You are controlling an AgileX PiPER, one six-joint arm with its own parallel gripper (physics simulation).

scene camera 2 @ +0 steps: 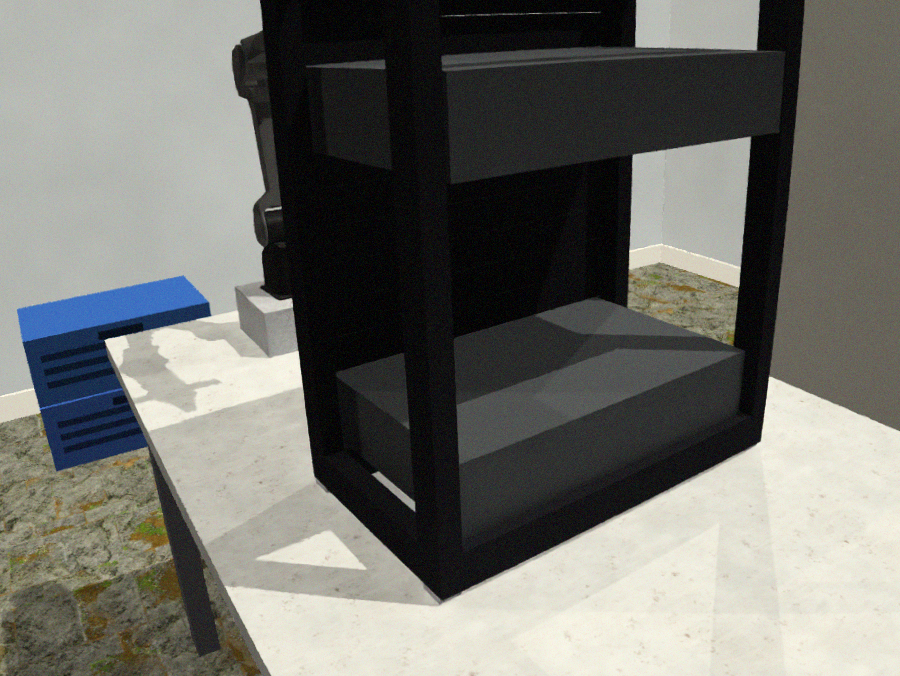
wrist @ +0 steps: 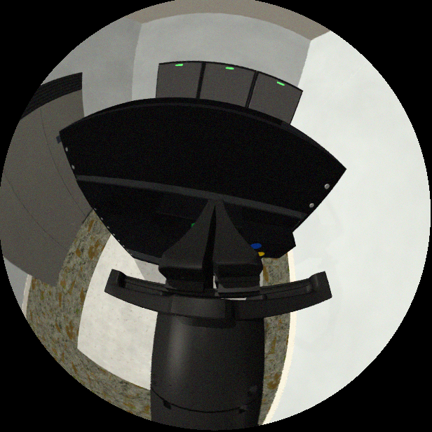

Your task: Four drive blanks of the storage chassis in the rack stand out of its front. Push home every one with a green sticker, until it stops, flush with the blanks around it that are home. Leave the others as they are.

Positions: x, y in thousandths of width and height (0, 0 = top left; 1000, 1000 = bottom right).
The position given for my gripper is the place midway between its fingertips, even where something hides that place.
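A black rack is there for me to see, at (wrist: 341, 388) as well as (scene camera 2: 507, 283). And I can see my own gripper (wrist: 501, 480).
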